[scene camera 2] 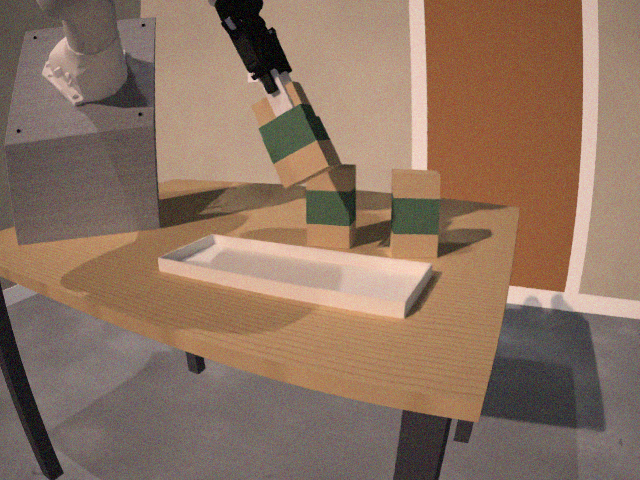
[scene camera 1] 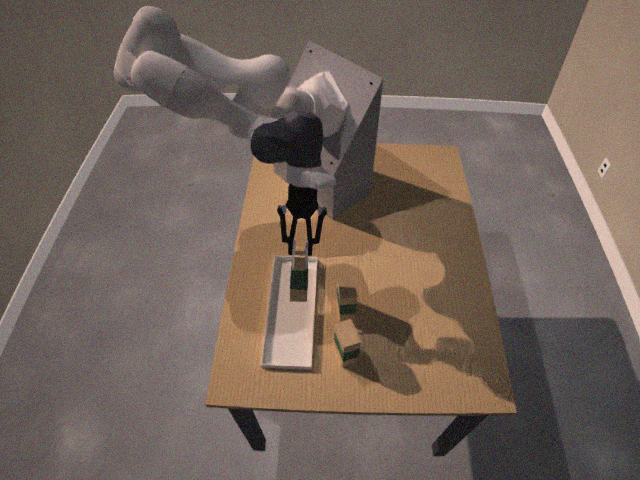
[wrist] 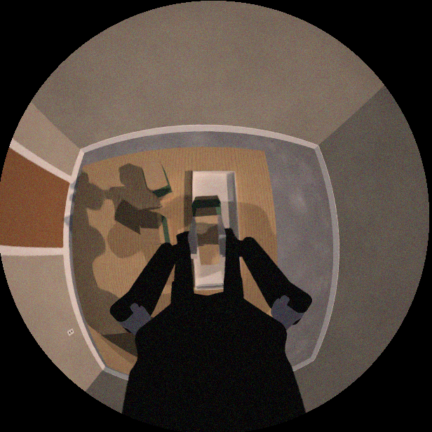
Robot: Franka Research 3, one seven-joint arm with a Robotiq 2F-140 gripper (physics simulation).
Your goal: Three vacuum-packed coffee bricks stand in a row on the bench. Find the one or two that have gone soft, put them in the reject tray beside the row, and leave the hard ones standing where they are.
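My gripper point(scene camera 1: 299, 252) point(scene camera 2: 277, 91) point(wrist: 207, 223) is shut on a tan coffee brick with a green band point(scene camera 1: 298, 279) point(scene camera 2: 294, 133) point(wrist: 206, 206). The held brick is tilted and hangs in the air above the white reject tray point(scene camera 1: 289, 351) point(scene camera 2: 279, 291) point(wrist: 212, 181). A second brick point(scene camera 1: 346, 300) point(scene camera 2: 330, 207) stands upright on the bench beside the tray. A third brick point(scene camera 1: 347, 341) point(scene camera 2: 415, 214) point(wrist: 156, 177) stands upright farther from the robot's base, turned a little. Whether any brick is soft cannot be told from these views.
The wooden bench point(scene camera 1: 273, 390) point(scene camera 2: 248, 330) carries the grey robot pedestal point(scene camera 1: 356, 149) point(scene camera 2: 82, 191) at its far end in scene camera 1. The two standing bricks are close to the tray's long side. Dark shadows of the arm and bricks lie across the bench.
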